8 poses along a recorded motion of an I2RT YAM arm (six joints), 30 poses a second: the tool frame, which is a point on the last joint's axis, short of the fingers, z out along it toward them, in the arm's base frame.
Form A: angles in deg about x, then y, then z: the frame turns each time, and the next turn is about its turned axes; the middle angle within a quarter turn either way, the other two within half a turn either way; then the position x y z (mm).
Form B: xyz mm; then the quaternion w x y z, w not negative. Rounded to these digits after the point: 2 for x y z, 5 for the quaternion.
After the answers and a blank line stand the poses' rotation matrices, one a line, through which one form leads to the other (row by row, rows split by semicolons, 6 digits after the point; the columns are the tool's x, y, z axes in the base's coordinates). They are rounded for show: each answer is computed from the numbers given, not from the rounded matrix.
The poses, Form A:
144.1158 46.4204 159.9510 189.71 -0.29 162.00
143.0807 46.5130 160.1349 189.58 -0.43 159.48
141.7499 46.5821 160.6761 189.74 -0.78 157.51
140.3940 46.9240 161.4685 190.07 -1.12 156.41
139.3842 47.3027 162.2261 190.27 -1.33 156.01
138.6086 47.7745 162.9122 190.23 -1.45 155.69
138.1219 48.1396 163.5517 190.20 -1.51 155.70
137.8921 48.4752 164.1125 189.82 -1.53 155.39
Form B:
189.71 -0.29 162.00 0.31993 -0.27175 0.83989 -0.34407
189.58 -0.43 159.48 0.31874 -0.27347 0.83685 -0.35115
189.74 -0.78 157.51 0.31777 -0.27336 0.83376 -0.35936
190.07 -1.12 156.41 0.31967 -0.27209 0.83010 -0.36704
190.27 -1.33 156.01 0.32260 -0.27027 0.82724 -0.37222
190.23 -1.45 155.69 0.32660 -0.26859 0.82459 -0.37583
190.20 -1.51 155.70 0.33032 -0.26624 0.82313 -0.37743
189.82 -1.53 155.39 0.33417 -0.26367 0.82243 -0.37738

-0.647586 -0.236329 0.724417; -0.676641 0.615536 -0.404069; -0.350412 -0.751840 -0.558523
-0.647239 -0.233852 0.725531; -0.681555 0.603815 -0.413389; -0.341415 -0.762050 -0.550196
-0.648593 -0.227438 0.726360; -0.684219 0.592269 -0.425513; -0.333423 -0.772975 -0.539759
-0.647555 -0.217065 0.730448; -0.686387 0.582498 -0.435395; -0.330976 -0.783313 -0.526190
-0.645757 -0.207005 0.734947; -0.687323 0.576810 -0.441448; -0.332543 -0.790214 -0.514759
-0.642383 -0.197473 0.740506; -0.688447 0.573224 -0.444359; -0.336726 -0.795248 -0.504179
-0.640008 -0.188951 0.744773; -0.687649 0.573322 -0.445467; -0.342823 -0.797245 -0.496863
-0.637620 -0.181481 0.748669; -0.685918 0.576121 -0.444523; -0.350651 -0.796963 -0.491827

